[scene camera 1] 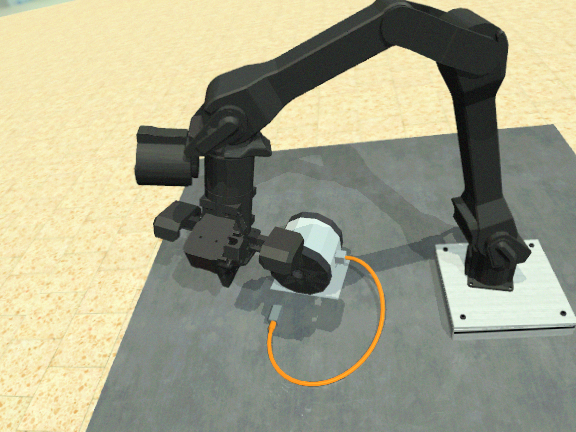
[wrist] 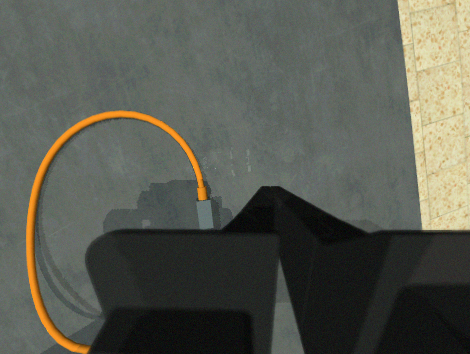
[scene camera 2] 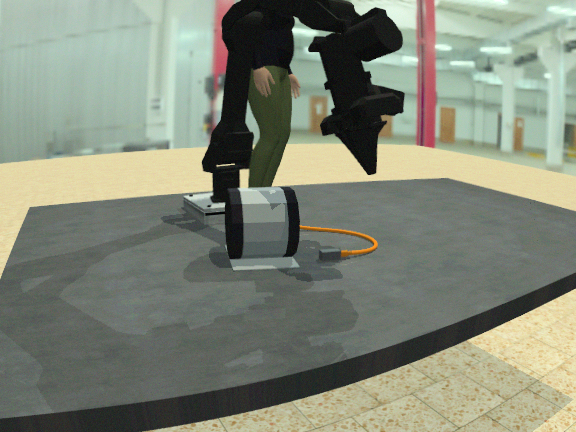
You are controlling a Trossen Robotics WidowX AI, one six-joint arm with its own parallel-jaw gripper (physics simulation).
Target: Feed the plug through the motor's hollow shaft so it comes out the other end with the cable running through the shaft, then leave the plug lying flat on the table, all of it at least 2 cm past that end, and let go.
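Places are measured from the arm's base along level axes (x ahead, y up, z right), in metres.
Where they show: gripper, fingertip midpoint: (scene camera 1: 227, 285) (wrist: 269, 195) (scene camera 2: 372, 174); arm's base, origin of the base link: (scene camera 1: 489, 273).
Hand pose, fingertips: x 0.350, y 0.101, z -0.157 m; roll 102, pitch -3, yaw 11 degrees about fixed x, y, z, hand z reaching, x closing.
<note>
Things, the pixels of their top centre, and the offset from my fingertips. Level surfaces: height alone.
- motor, middle of its top: (scene camera 2: 260, 188) (scene camera 1: 304, 231) dx -0.066, dy -0.030, dz +0.146 m
- grey plug, middle of its top: (wrist: 205, 215) (scene camera 2: 330, 250) (scene camera 1: 275, 312) dx -0.031, dy -0.118, dz +0.047 m
- dark grey table, its level: dy -0.132 m
The motor (scene camera 1: 316, 240) (scene camera 2: 265, 222), a light grey drum with black end caps, lies on its side on a flat base plate. In scene camera 1 the shaft hole shows small in the near black cap. The grey plug (scene camera 1: 274, 314) (scene camera 2: 330, 254) (wrist: 204, 214) lies flat on the table a little before that cap, outside the shaft. The orange cable (scene camera 1: 382, 300) (scene camera 2: 372, 240) (wrist: 31, 235) loops from the plug round to the motor's side. My gripper (scene camera 1: 227, 282) (scene camera 2: 371, 172) (wrist: 269, 195) is shut and empty, well above the table, beside the motor. The shaft's far end is hidden.
The dark grey table (scene camera 1: 200, 380) (scene camera 2: 450, 260) (wrist: 310, 100) ends at an edge near the gripper's side, with tan floor beyond. The arm's silvery base plate (scene camera 1: 460, 310) (scene camera 2: 195, 200) stands across the table from the gripper, past the motor. A person stands behind the table in scene camera 2.
</note>
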